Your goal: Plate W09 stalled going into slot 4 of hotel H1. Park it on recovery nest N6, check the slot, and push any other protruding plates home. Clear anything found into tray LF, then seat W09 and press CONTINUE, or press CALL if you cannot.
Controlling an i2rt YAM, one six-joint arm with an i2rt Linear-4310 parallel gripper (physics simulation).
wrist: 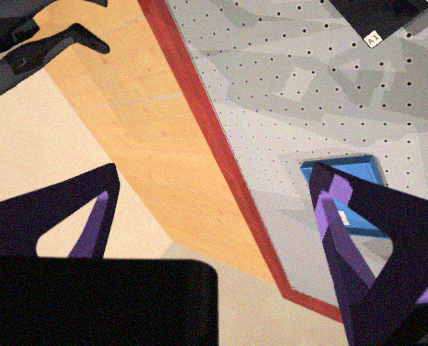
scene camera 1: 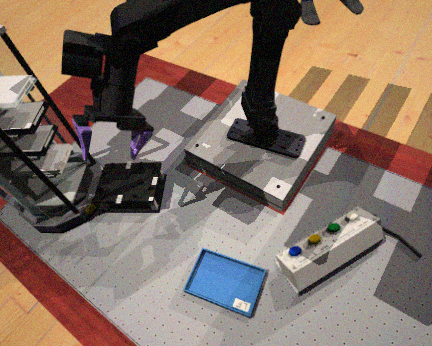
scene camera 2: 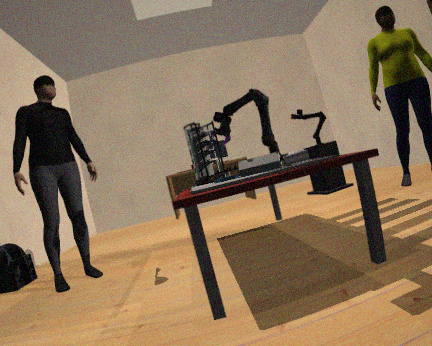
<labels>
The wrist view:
gripper: 214, 173
blue tray labelled LF: 364, 167
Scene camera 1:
gripper: 109, 159
blue tray labelled LF: 232, 284
grey button box: 360, 232
plate rack: 50, 203
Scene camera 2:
plate rack: 204, 171
</labels>
